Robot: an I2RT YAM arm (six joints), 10 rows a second.
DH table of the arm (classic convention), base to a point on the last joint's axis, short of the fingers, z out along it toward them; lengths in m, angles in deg. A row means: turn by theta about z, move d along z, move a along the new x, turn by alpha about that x. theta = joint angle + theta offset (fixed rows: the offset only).
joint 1: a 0.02, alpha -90, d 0.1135, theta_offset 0
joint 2: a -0.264, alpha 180, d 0, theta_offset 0
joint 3: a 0.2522, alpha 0, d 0, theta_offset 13.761
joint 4: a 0.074, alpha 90, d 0, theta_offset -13.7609
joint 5: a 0, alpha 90, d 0, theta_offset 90
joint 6: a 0, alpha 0, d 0.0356, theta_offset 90
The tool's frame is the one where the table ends.
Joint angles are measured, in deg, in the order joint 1, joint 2, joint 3, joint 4, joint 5, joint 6. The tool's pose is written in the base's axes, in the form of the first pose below.
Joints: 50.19, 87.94, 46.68, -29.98, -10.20, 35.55
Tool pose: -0.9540 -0.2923 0.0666 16.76; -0.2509 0.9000 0.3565 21.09; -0.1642 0.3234 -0.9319 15.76; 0 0 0 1
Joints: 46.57, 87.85, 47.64, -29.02, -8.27, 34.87
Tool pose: -0.9583 -0.2509 0.1368 18.51; -0.1893 0.9160 0.3537 20.30; -0.2141 0.3131 -0.9253 16.29; 0 0 0 1
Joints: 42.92, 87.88, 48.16, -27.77, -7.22, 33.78
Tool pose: -0.9575 -0.2147 0.1926 20.11; -0.1372 0.9264 0.3507 19.32; -0.2537 0.3094 -0.9165 16.59; 0 0 0 1
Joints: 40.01, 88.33, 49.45, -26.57, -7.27, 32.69
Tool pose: -0.9525 -0.1944 0.2343 21.62; -0.1001 0.9268 0.3619 18.74; -0.2875 0.3213 -0.9023 17.09; 0 0 0 1
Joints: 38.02, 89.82, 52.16, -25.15, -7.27, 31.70
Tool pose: -0.9412 -0.1904 0.2791 23.33; -0.0742 0.9225 0.3789 18.81; -0.3296 0.3359 -0.8823 17.81; 0 0 0 1
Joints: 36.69, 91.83, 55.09, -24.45, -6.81, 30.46
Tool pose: -0.9296 -0.1947 0.3129 24.87; -0.0649 0.9223 0.3810 19.06; -0.3627 0.3339 -0.8700 18.31; 0 0 0 1
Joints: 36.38, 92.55, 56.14, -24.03, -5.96, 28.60
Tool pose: -0.9170 -0.2189 0.3335 25.42; -0.0842 0.9233 0.3746 19.19; -0.3899 0.3155 -0.8651 18.50; 0 0 0 1
